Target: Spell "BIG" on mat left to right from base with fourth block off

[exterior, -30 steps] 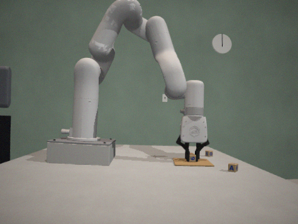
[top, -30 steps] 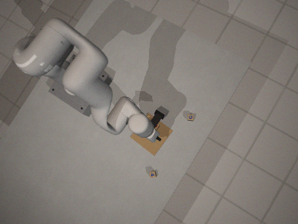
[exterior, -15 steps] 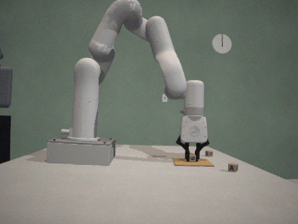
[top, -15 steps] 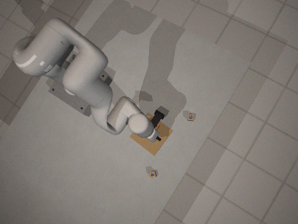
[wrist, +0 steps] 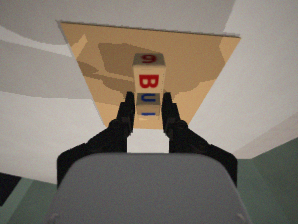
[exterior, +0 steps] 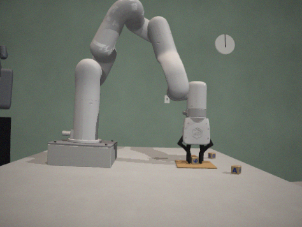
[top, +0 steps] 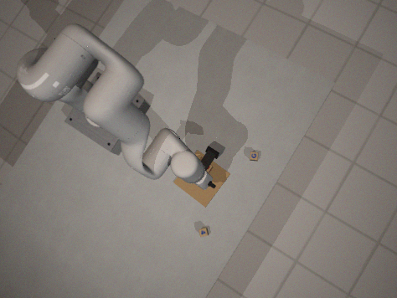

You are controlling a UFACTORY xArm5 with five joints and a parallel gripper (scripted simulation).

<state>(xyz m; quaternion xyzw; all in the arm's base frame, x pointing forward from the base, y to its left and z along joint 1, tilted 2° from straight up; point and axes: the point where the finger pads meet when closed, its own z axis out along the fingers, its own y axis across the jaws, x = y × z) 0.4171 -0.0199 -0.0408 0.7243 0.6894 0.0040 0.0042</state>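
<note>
The mat lies 20 mm below my hand.
</note>
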